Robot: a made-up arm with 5 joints.
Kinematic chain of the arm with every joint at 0, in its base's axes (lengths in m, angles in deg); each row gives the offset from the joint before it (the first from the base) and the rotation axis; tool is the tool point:
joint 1: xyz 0 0 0.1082 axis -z
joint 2: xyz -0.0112 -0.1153 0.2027 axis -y
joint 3: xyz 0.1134 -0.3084 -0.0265 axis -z
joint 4: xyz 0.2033 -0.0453 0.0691 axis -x
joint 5: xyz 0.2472 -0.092 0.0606 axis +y
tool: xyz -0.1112 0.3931 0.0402
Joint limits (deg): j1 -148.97..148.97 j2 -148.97..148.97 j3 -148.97..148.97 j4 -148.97..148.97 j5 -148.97..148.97
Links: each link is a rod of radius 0.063 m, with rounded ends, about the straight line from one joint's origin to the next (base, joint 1, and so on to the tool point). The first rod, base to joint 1, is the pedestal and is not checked.
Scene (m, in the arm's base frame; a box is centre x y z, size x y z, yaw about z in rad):
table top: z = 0
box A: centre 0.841 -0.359 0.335 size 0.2 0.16 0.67 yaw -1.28
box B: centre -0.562 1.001 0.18 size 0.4 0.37 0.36 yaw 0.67
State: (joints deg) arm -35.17 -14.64 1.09 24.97 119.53
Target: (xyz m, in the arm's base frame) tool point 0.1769 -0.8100 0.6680
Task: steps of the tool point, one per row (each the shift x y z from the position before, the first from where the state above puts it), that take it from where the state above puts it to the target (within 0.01 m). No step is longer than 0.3 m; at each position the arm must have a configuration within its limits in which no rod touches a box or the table.
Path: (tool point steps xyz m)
1: -0.0377 0.0228 0.1525
2: -0.0670 -0.0001 0.1373
3: -0.0911 -0.0190 0.1125
4: -0.1075 -0.0322 0.0806
5: 0.1504 -0.1375 0.0369
6: 0.0871 -0.2107 0.0163
7: -0.0104 -0.2507 -0.0028
8: -0.1236 -0.2434 -0.0186
9: -0.2291 -0.1846 -0.0299

